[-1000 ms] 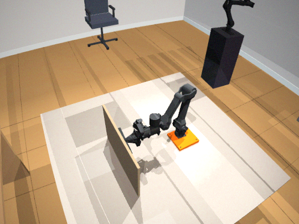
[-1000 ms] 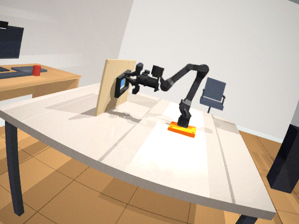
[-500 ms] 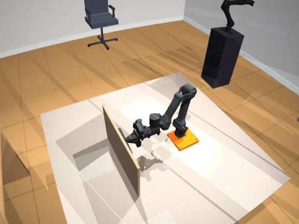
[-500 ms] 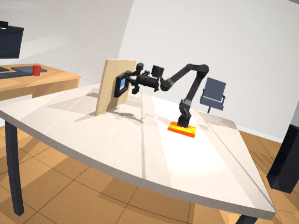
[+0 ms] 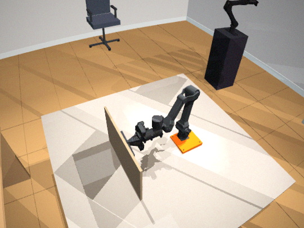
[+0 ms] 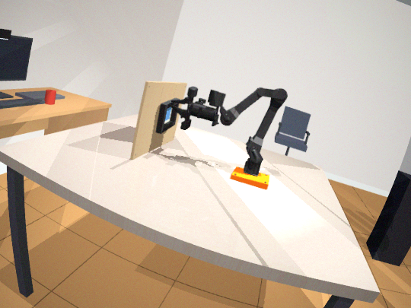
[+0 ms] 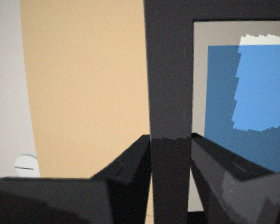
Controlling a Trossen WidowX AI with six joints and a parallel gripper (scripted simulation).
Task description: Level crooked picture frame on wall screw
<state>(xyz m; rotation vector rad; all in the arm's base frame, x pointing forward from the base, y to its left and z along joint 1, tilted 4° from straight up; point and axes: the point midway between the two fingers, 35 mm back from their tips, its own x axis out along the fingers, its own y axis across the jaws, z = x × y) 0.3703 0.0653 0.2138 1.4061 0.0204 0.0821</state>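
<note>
The picture frame is 1 cm ahead of my gripper tip and 5 cm below it. Round my gripper tip: wall board (2 cm ahead, 6 cm below).
</note>
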